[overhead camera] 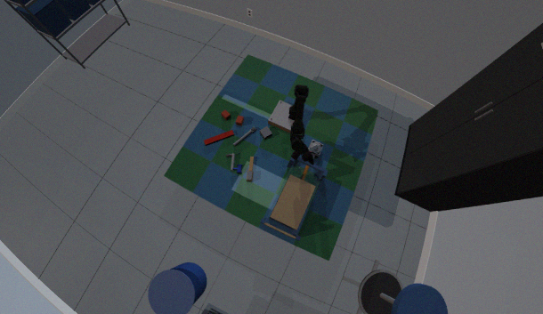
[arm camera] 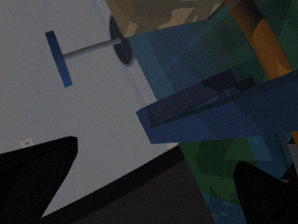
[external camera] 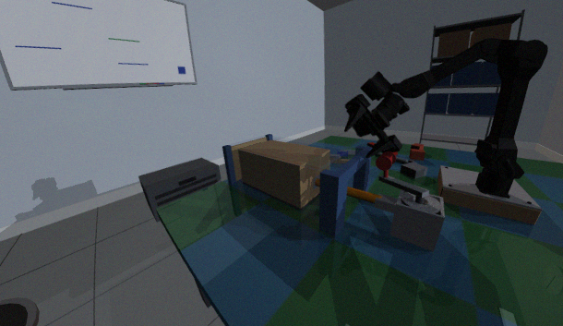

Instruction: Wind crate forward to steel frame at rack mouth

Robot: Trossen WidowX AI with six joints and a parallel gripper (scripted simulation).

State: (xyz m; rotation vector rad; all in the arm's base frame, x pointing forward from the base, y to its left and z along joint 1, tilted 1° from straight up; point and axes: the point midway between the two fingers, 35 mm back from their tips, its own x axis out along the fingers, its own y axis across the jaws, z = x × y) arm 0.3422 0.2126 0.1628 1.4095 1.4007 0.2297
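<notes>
Now: the grey crank arm 100 mm behind my gripper tip, 90 mm below it and 30 mm to the right of it. The rest, counted from my gripper tip: red knob 70 mm behind, 60 mm below, 50 mm to the right; then blue steel frame 100 mm below; then grey winch 180 mm behind, 170 mm below.
</notes>
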